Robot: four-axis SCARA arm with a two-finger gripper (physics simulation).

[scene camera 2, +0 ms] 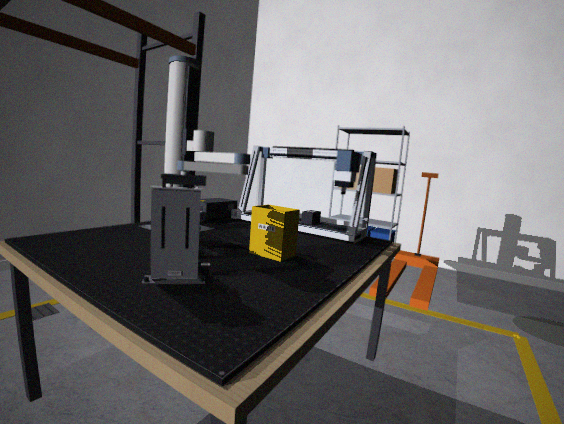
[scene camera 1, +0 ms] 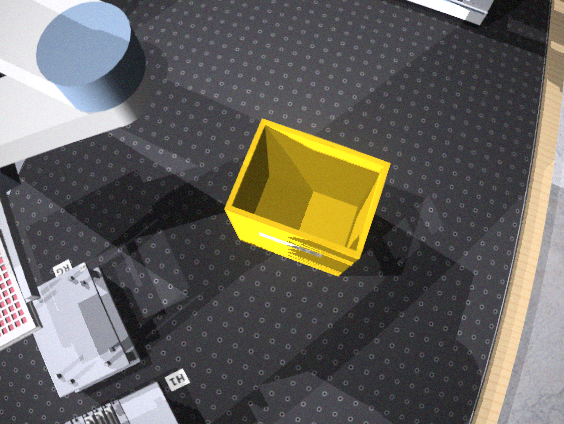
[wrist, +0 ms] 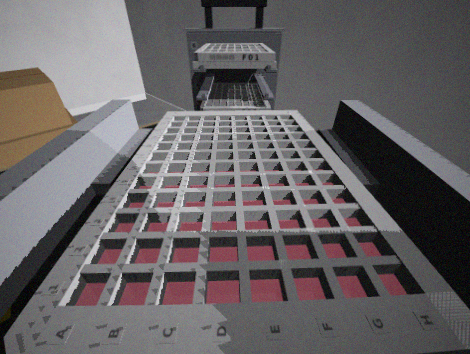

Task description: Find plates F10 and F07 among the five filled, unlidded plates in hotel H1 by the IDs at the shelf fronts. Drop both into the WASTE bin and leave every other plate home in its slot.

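My gripper is shut on a plate with pink-filled wells, one finger along each long side. The held plate is level; its front ID does not show. Hotel H1 stands beyond it in the wrist view. Plate F01 sits in its top slot, with an open gap below it and another gridded plate lower down, its ID hidden. Plates F10 and F07 cannot be identified. The yellow WASTE bin stands upright and open; no plate shows inside.
A metal stand labelled RG is beside H1 in scene camera 1, close to the held plate. The arm's blue joint cap is at upper left. A gantry machine stands behind the bin. The wooden table edge runs along the right.
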